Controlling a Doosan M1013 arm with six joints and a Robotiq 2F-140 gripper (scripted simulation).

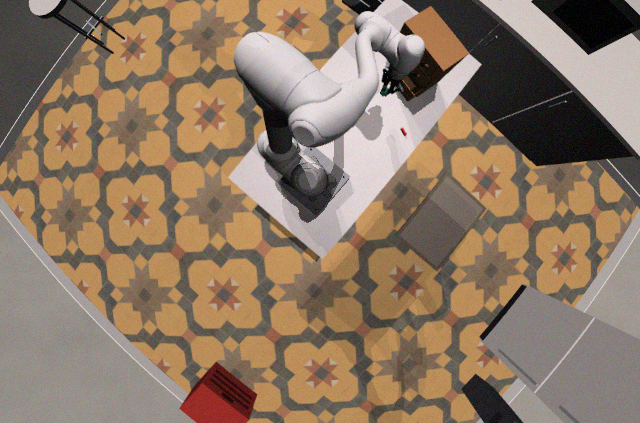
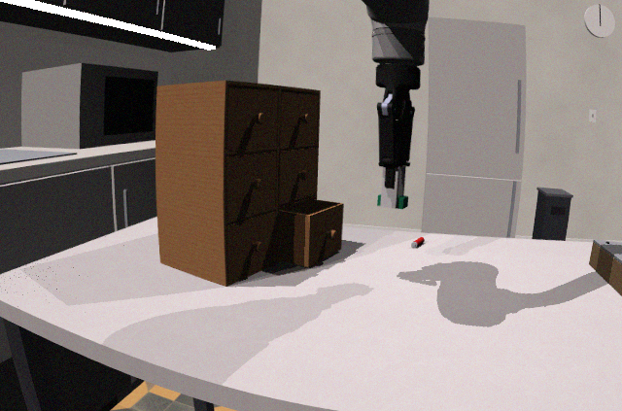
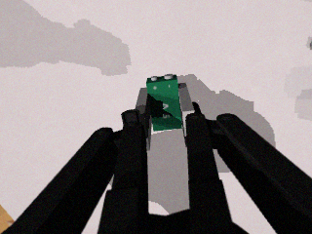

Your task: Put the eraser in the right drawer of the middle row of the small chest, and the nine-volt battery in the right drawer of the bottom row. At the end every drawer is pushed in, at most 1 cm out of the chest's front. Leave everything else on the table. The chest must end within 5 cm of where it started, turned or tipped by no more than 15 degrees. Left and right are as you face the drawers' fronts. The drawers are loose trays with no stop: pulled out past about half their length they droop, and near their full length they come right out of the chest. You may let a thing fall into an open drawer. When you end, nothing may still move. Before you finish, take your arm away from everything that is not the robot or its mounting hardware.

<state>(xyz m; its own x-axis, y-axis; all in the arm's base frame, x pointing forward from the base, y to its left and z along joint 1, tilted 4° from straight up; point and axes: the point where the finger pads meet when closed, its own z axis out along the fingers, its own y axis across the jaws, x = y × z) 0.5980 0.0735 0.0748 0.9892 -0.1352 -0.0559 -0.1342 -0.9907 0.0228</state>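
My hand is 2 cm above the green nine-volt battery and 1 cm short of it. Round my hand: red cylinder (23 cm to the right, 16 cm below, 2 cm behind); white eraser (30 cm ahead, 5 cm to the right, 4 cm below).
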